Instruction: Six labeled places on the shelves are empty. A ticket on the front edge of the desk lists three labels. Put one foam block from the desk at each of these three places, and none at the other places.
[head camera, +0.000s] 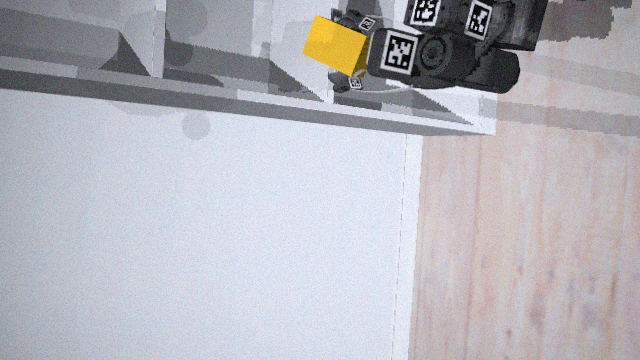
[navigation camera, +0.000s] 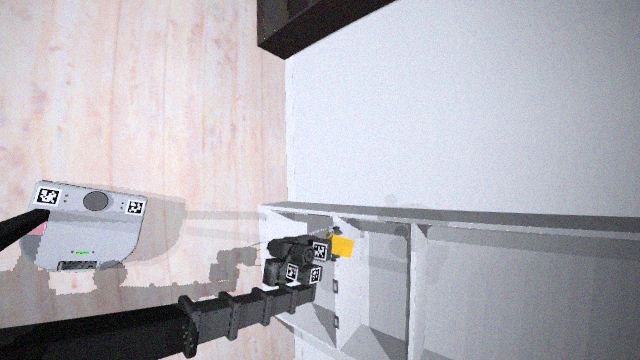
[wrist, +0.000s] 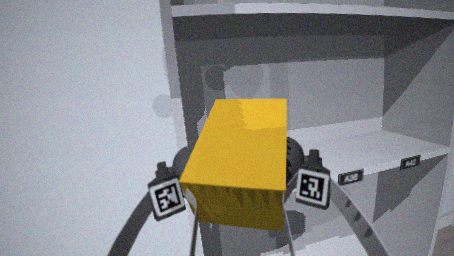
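Seen in the pictures: gripper, fingertip midpoint: (head camera: 337, 51) (navigation camera: 338, 243); robot's base, link origin: (navigation camera: 96, 200).
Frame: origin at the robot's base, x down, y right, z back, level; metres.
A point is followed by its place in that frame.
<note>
My gripper (head camera: 343, 50) @(x -0.858, y 0.619, z 0.016 m) (navigation camera: 336, 244) @(x -0.858, y 0.619, z 0.016 m) (wrist: 237, 160) @(x -0.858, y 0.619, z 0.016 m) is shut on a yellow foam block (head camera: 330, 44) @(x -0.887, y 0.600, z 0.022 m) (navigation camera: 345, 246) @(x -0.891, y 0.609, z 0.021 m) (wrist: 245, 140), one finger on each side. The block is held in front of the white shelf unit (head camera: 200, 100) @(x -0.935, y 0.940, z -0.126 m) (navigation camera: 450, 215) @(x -1.177, y 0.978, z -0.136 m) (wrist: 310, 9). In the wrist view, a shelf board with a label reading A42 (wrist: 410, 162) is right of the block. A second label (wrist: 350, 177), which looks like A38 or A36, is nearer to the right finger. The block and fingers hide the left part of this shelf. The desk and the ticket do not show.
The telescoping arm (navigation camera: 245, 310) @(x -0.968, y 0.192, z 0.095 m) reaches to the shelf unit from the left in the navigation view. My wheeled base (navigation camera: 95, 230) @(x -0.160, y 0.021, z 0.106 m) stands on the wooden floor (navigation camera: 200, 100) @(x 0.000, y 0.311, z -0.650 m) (head camera: 525, 225) @(x 0.000, y 0.672, z -0.335 m). A dark piece of furniture (navigation camera: 300, 37) @(x -0.306, y 0.720, z -1.319 m) is at the top. A pale wall (head camera: 200, 225) @(x -0.831, y 1.082, z -0.467 m) (wrist: 75, 100) adjoins the shelf unit.
</note>
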